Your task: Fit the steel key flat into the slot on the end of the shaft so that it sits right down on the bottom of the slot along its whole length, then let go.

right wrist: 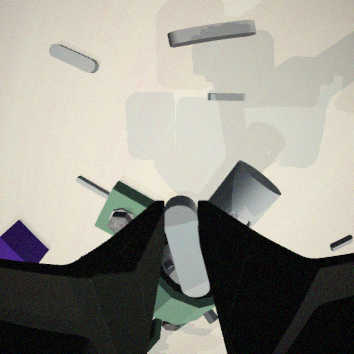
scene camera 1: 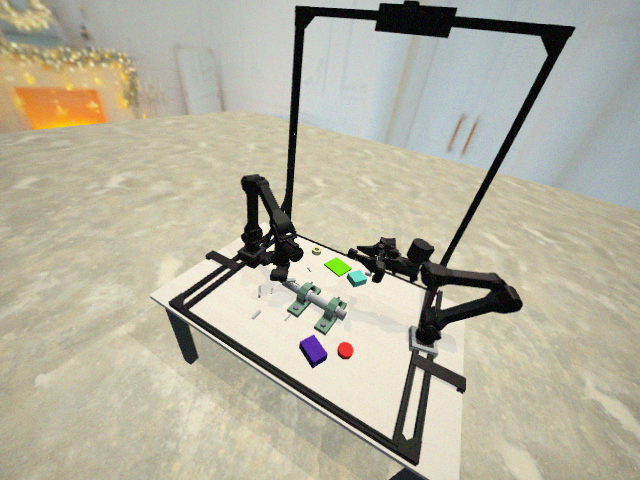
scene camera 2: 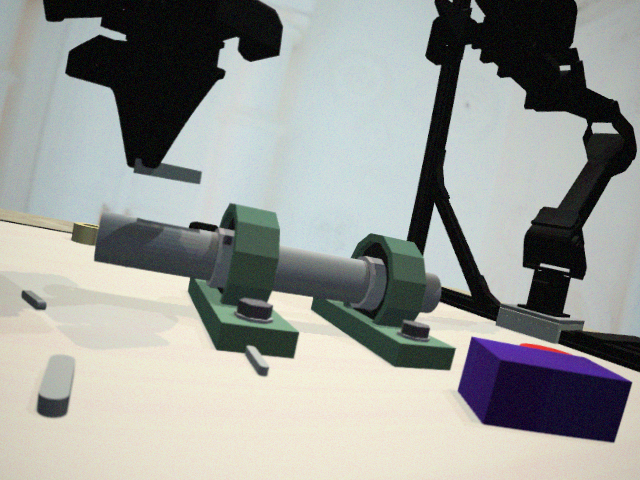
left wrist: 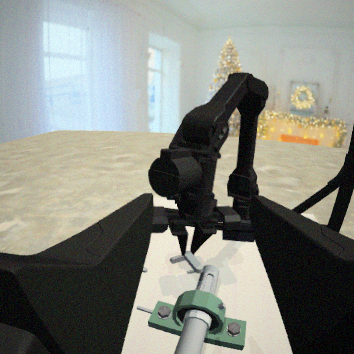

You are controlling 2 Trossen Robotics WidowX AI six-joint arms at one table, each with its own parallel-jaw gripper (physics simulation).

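Places are measured from the left arm's base along level axes (x ahead, y left, z up), in millimetres.
Where they show: left gripper, fingertip midpoint: (scene camera 1: pixel 355 251) (left wrist: pixel 202 203); right gripper, fingertip midpoint: (right wrist: pixel 180 208) (scene camera 2: pixel 142 167) (left wrist: pixel 186 253); left arm's base, link origin: (scene camera 1: pixel 424 338) (scene camera 2: pixel 543 312); right arm's base, link origin: (scene camera 1: pixel 251 249) (left wrist: pixel 239 213).
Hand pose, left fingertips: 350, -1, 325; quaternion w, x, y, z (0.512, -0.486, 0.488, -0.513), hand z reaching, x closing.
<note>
Things, the pixels of their centre, and the offset from my left fingertips, as dx, dy, dz. "spot": a spot on its surface instead.
- grey steel key, body centre: (right wrist: pixel 188 251) (scene camera 2: pixel 169 172) (left wrist: pixel 192 261) +238, -22, -252
- shaft, body centre: (scene camera 2: pixel 282 269) (right wrist: pixel 159 288) (left wrist: pixel 193 330) (scene camera 1: pixel 312 297) +122, -22, -310
- slot, surface spot: (scene camera 2: pixel 165 223) (left wrist: pixel 205 280) spot: +223, -49, -291
- purple block, body centre: (scene camera 2: pixel 540 387) (right wrist: pixel 12 253) (scene camera 1: pixel 313 350) +54, +190, -340
- red disc, body centre: (scene camera 1: pixel 345 351) -58, +146, -346
- teal block, body centre: (scene camera 1: pixel 356 278) -41, -252, -342
- green plate, body centre: (scene camera 1: pixel 337 266) +68, -317, -355
- brass-coloured ring, body centre: (scene camera 2: pixel 90 234) (scene camera 1: pixel 316 251) +208, -389, -347
The grey steel key (scene camera 2: pixel 173 172) (left wrist: pixel 192 262) (right wrist: pixel 187 255) is held between the fingertips of my right gripper (scene camera 2: pixel 144 163) (left wrist: pixel 186 253) (right wrist: pixel 180 208). In scene camera 2 the key hangs above the slotted end of the shaft (scene camera 1: pixel 316 298) (scene camera 2: pixel 320 268) (left wrist: pixel 192 337) (right wrist: pixel 245 192), with a clear gap under it. The slot (scene camera 2: pixel 165 223) (left wrist: pixel 210 276) lies in the shaft's upper side and holds no key. In the right wrist view the key and fingers hide much of the shaft. My left gripper (scene camera 1: pixel 366 265) is partly open and empty, away from the shaft.
Green bearing blocks (scene camera 1: pixel 297 308) (scene camera 2: pixel 253 248) (left wrist: pixel 200 302) carry the shaft. Several loose keys (scene camera 2: pixel 56 382) (right wrist: pixel 212 32) lie around. A purple block (scene camera 1: pixel 313 351) (scene camera 2: pixel 542 392), red disc (scene camera 1: pixel 345 350), teal block (scene camera 1: pixel 356 278), green plate (scene camera 1: pixel 337 266) and brass-coloured ring (scene camera 1: pixel 316 251) are on the table.
</note>
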